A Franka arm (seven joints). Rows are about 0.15 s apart.
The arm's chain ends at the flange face. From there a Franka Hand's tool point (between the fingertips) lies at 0.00 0.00 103.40 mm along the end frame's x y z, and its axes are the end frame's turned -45 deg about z.
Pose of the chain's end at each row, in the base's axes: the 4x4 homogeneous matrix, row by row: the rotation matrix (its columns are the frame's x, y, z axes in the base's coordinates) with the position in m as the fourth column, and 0 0 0 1 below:
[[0.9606, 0.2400, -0.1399, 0.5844], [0.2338, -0.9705, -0.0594, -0.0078], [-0.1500, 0.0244, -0.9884, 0.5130], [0, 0, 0, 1]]
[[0.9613, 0.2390, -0.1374, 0.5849], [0.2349, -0.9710, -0.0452, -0.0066], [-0.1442, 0.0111, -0.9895, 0.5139], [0, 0, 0, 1]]
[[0.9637, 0.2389, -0.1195, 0.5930], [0.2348, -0.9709, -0.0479, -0.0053], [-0.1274, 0.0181, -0.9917, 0.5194], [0, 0, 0, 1]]
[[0.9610, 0.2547, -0.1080, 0.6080], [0.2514, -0.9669, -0.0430, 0.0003], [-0.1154, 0.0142, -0.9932, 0.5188], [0, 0, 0, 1]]
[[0.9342, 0.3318, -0.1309, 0.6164], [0.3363, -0.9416, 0.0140, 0.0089], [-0.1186, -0.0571, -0.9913, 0.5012], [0, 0, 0, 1]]
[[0.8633, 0.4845, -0.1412, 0.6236], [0.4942, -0.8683, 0.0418, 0.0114], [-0.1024, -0.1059, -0.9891, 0.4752], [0, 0, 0, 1]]
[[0.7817, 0.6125, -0.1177, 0.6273], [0.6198, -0.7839, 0.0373, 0.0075], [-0.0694, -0.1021, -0.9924, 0.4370], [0, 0, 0, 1]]
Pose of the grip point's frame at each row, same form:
[[0.5095, 0.8490, -0.1399, 0.5699], [0.8516, -0.5209, -0.0594, -0.0139], [-0.1233, -0.0888, -0.9884, 0.4108], [0, 0, 0, 1]]
[[0.5107, 0.8487, -0.1374, 0.5707], [0.8527, -0.5205, -0.0452, -0.0113], [-0.1098, -0.0941, -0.9895, 0.4116], [0, 0, 0, 1]]
[[0.5125, 0.8504, -0.1195, 0.5806], [0.8526, -0.5205, -0.0479, -0.0103], [-0.1029, -0.0773, -0.9917, 0.4169], [0, 0, 0, 1]]
[[0.4994, 0.8596, -0.1080, 0.5968], [0.8615, -0.5059, -0.0430, -0.0041], [-0.0916, -0.0716, -0.9932, 0.4161], [0, 0, 0, 1]]
[[0.4260, 0.8952, -0.1309, 0.6029], [0.9036, -0.4280, 0.0140, 0.0103], [-0.0435, -0.1242, -0.9913, 0.3987], [0, 0, 0, 1]]
[[0.2679, 0.9530, -0.1412, 0.6090], [0.9634, -0.2645, 0.0418, 0.0157], [0.0025, -0.1473, -0.9891, 0.3729], [0, 0, 0, 1]]
[[0.1196, 0.9858, -0.1177, 0.6151], [0.9926, -0.1160, 0.0373, 0.0114], [0.0231, -0.1213, -0.9924, 0.3344], [0, 0, 0, 1]]

